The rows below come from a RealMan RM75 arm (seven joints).
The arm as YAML. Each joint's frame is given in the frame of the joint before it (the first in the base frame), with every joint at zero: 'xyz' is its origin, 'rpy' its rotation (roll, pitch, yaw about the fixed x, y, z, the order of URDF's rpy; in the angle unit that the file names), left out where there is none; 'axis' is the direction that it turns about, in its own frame. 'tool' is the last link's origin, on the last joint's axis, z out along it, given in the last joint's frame.
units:
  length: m
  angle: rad
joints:
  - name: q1
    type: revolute
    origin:
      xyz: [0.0, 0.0, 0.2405]
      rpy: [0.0, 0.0, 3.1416]
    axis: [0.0, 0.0, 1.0]
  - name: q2
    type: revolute
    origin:
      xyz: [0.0, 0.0, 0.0]
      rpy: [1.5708, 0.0, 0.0]
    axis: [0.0, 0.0, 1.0]
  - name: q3
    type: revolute
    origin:
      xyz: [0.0, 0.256, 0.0]
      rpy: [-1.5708, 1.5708, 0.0]
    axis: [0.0, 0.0, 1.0]
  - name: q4
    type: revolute
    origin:
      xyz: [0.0, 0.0, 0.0]
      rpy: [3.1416, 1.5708, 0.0]
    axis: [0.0, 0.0, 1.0]
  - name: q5
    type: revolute
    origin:
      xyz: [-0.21, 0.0, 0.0]
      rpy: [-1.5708, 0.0, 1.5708]
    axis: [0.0, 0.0, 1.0]
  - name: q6
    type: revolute
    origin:
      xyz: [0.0, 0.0, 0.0]
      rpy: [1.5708, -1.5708, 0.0]
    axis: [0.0, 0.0, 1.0]
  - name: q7
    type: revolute
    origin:
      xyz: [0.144, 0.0, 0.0]
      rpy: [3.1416, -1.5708, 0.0]
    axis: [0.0, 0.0, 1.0]
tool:
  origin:
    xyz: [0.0, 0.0, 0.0]
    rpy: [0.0, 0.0, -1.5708]
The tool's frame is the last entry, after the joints.
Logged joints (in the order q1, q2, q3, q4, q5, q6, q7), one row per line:
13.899 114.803 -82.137 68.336 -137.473 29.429 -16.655
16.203 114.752 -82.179 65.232 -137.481 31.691 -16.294
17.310 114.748 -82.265 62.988 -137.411 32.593 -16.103
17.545 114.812 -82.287 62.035 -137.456 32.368 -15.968
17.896 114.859 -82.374 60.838 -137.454 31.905 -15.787
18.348 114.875 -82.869 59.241 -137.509 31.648 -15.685
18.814 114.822 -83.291 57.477 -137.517 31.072 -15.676
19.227 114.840 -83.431 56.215 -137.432 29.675 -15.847
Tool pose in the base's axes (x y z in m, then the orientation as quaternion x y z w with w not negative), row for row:
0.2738 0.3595 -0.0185 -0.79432 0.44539 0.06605 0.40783
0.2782 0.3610 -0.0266 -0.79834 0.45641 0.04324 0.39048
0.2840 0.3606 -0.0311 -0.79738 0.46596 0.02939 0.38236
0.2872 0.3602 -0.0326 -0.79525 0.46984 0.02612 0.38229
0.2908 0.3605 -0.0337 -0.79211 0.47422 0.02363 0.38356
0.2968 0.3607 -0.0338 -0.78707 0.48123 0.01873 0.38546
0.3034 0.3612 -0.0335 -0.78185 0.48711 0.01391 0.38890
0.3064 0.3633 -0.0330 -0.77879 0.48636 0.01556 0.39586
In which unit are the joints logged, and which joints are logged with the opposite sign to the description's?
The joints are logged in degrees. Opposite sign: q3.
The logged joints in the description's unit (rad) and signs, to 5 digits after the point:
0.24258 2.00369 1.43356 1.19269 -2.39936 0.51363 -0.29068
0.28280 2.00280 1.43429 1.13851 -2.39950 0.55311 -0.28438
0.30212 2.00273 1.43580 1.09935 -2.39827 0.56886 -0.28105
0.30622 2.00385 1.43618 1.08272 -2.39906 0.56493 -0.27869
0.31234 2.00467 1.43770 1.06182 -2.39902 0.55685 -0.27554
0.32023 2.00495 1.44634 1.03395 -2.39998 0.55236 -0.27375
0.32837 2.00402 1.45370 1.00316 -2.40012 0.54231 -0.27360
0.33557 2.00434 1.45615 0.98114 -2.39864 0.51793 -0.27658

